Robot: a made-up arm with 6 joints. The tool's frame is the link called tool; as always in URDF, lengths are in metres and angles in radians. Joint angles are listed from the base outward.
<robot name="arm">
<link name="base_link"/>
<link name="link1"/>
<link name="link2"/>
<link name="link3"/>
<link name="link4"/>
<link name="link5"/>
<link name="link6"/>
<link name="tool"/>
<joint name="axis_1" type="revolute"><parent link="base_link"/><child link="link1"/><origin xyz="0 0 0.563" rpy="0 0 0"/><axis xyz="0 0 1"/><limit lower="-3.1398" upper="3.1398"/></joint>
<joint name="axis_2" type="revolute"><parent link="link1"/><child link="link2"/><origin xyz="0 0 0" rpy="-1.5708 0 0"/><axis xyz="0 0 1"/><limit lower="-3.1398" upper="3.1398"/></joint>
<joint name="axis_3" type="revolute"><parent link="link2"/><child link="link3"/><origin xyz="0 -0.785 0" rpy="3.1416 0 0"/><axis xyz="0 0 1"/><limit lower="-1.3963" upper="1.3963"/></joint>
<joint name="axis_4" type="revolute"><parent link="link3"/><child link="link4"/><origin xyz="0 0 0" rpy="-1.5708 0 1.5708"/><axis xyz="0 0 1"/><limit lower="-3.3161" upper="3.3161"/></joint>
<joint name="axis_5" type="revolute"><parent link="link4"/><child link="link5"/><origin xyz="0 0 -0.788" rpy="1.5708 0 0"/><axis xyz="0 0 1"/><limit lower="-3.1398" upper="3.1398"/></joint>
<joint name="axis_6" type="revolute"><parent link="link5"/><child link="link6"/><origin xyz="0 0 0.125" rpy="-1.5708 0 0"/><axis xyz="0 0 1"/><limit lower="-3.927" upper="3.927"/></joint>
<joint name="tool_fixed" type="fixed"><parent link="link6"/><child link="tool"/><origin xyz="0 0 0" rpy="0 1.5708 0"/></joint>
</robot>
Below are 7 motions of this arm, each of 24 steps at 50 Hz.
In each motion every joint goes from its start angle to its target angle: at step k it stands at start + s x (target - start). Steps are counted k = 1, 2, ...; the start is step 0. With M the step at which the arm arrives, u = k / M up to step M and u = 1 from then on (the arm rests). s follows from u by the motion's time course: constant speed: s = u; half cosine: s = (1 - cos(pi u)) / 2; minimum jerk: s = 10 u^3 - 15 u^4 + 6 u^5.
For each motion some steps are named. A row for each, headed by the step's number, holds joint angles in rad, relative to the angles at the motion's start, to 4 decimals.
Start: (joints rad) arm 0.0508 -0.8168 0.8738 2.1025 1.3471 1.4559
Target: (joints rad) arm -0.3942 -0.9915 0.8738 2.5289 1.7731 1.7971
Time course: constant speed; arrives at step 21
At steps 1, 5, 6, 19, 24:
1: -0.0212 -0.0083 0.0000 0.0203 0.0203 0.0162
5: -0.1060 -0.0416 0.0000 0.1015 0.1014 0.0812
6: -0.1271 -0.0499 0.0000 0.1218 0.1217 0.0975
19: -0.4026 -0.1581 0.0000 0.3858 0.3854 0.3087
24: -0.4450 -0.1747 0.0000 0.4264 0.4260 0.3412

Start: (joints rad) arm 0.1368 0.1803 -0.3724 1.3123 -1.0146 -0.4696
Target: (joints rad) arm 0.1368 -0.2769 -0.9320 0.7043 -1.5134 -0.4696
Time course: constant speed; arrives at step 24
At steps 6, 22, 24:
6: 0.0000 -0.1143 -0.1399 -0.1520 -0.1247 0.0000
22: 0.0000 -0.4191 -0.5130 -0.5573 -0.4572 0.0000
24: 0.0000 -0.4572 -0.5596 -0.6080 -0.4988 0.0000

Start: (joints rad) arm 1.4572 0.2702 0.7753 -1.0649 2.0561 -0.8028
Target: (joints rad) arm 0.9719 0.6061 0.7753 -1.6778 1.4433 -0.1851
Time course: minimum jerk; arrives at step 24
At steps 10, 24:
10: -0.1682 0.1164 0.0000 -0.2124 -0.2124 0.2141
24: -0.4853 0.3359 0.0000 -0.6129 -0.6128 0.6177

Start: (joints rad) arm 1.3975 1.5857 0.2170 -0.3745 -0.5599 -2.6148
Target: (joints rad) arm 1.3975 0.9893 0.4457 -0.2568 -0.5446 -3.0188
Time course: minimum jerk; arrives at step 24
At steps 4, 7, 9, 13, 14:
4: 0.0000 -0.0212 0.0081 0.0042 0.0005 -0.0143
7: 0.0000 -0.0908 0.0348 0.0179 0.0023 -0.0615
9: 0.0000 -0.1641 0.0629 0.0324 0.0042 -0.1112
13: 0.0000 -0.3446 0.1321 0.0680 0.0088 -0.2334
14: 0.0000 -0.3897 0.1494 0.0769 0.0100 -0.2640

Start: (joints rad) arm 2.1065 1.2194 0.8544 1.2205 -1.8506 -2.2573
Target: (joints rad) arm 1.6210 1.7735 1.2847 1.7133 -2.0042 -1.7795
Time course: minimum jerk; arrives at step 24
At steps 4, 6, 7, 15, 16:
4: -0.0172 0.0197 0.0153 0.0175 -0.0055 0.0170
6: -0.0503 0.0574 0.0445 0.0510 -0.0159 0.0495
7: -0.0739 0.0844 0.0655 0.0750 -0.0234 0.0727
15: -0.3519 0.4016 0.3119 0.3572 -0.1113 0.3463
16: -0.3836 0.4378 0.3400 0.3894 -0.1214 0.3775

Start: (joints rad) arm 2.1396 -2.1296 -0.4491 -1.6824 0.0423 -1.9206
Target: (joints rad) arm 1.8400 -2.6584 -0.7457 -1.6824 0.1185 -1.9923
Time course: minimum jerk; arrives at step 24
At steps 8, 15, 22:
8: -0.0629 -0.1110 -0.0622 0.0000 0.0160 -0.0150
15: -0.2171 -0.3833 -0.2150 0.0000 0.0552 -0.0520
22: -0.2981 -0.5261 -0.2951 0.0000 0.0758 -0.0713

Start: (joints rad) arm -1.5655 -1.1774 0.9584 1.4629 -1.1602 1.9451
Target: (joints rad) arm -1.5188 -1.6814 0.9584 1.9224 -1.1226 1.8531
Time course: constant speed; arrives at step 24
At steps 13, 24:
13: 0.0253 -0.2730 0.0000 0.2489 0.0204 -0.0498
24: 0.0467 -0.5040 0.0000 0.4595 0.0376 -0.0920

